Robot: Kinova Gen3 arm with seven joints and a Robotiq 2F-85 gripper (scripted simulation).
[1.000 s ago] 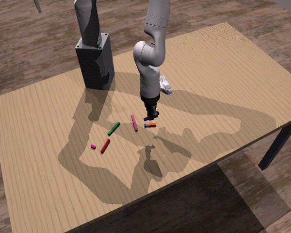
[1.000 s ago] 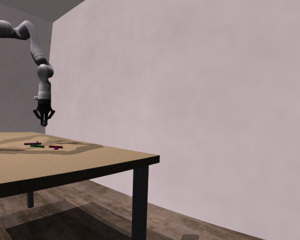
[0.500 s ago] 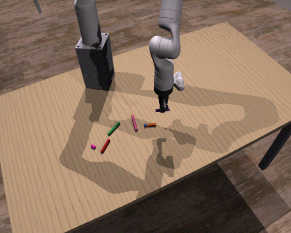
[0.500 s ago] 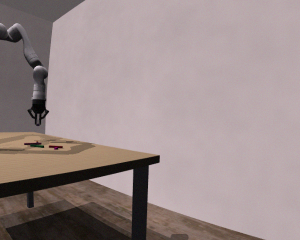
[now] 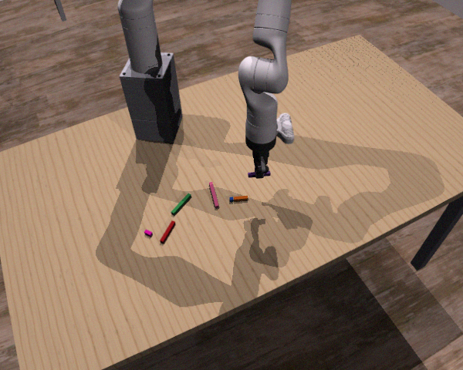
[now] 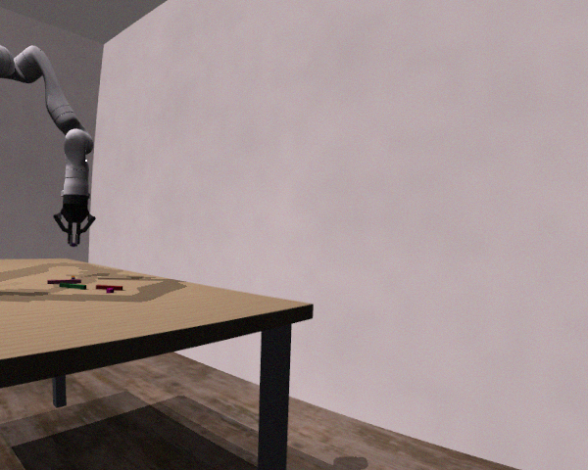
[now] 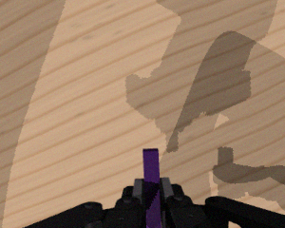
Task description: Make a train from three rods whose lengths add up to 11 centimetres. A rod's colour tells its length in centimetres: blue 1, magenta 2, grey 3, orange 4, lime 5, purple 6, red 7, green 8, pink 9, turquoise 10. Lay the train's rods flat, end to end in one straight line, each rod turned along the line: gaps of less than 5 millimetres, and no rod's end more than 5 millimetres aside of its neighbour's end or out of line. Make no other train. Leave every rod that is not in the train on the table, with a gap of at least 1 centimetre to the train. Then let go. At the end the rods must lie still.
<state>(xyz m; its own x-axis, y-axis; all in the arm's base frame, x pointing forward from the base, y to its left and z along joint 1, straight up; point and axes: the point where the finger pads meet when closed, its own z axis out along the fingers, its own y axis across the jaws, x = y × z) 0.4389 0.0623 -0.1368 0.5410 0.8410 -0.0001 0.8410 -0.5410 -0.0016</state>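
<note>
Now: the orange rod 12 cm below my hand, 4 cm to the right of it and 3 cm behind it. Round my hand: purple rod: 1 cm below; then blue rod: 12 cm below, 7 cm to the right, 4 cm behind; then pink rod: 12 cm below, 10 cm to the right, 9 cm behind.
</note>
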